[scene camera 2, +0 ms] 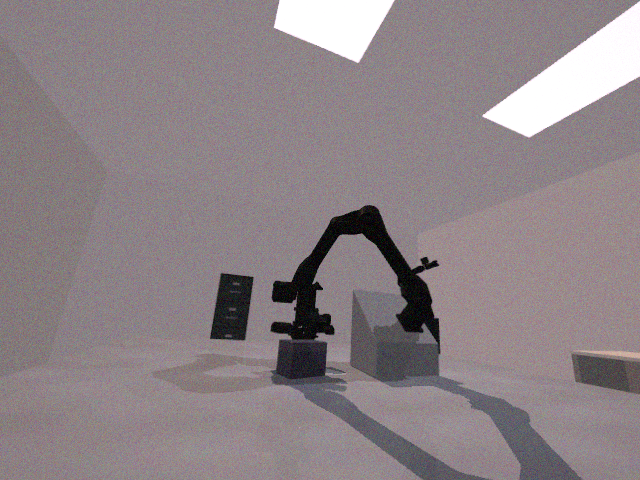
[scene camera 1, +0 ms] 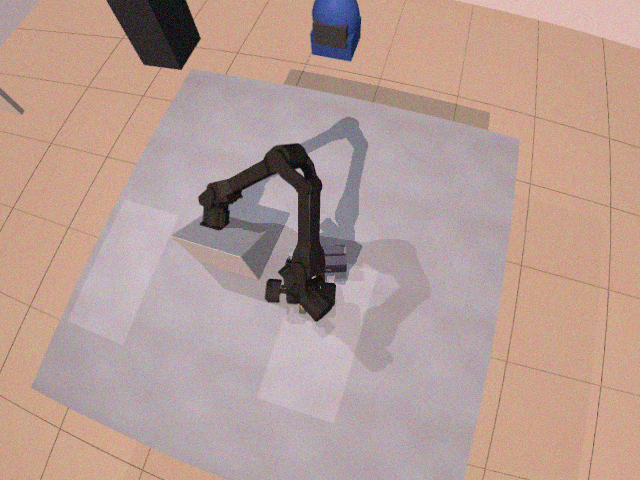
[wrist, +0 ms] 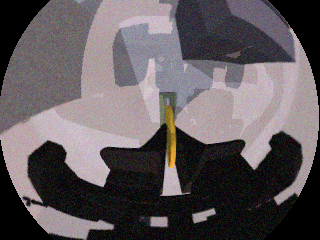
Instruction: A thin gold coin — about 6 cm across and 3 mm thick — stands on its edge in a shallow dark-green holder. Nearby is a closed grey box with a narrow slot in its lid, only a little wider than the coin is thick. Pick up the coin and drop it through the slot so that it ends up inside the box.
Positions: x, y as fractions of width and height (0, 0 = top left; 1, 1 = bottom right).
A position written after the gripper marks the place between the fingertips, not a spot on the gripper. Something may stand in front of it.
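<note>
The gripper (scene camera 1: 0.47, 0.62) is visible in the scene, and the wrist view shows it as well (wrist: 0.52, 0.53).
</note>
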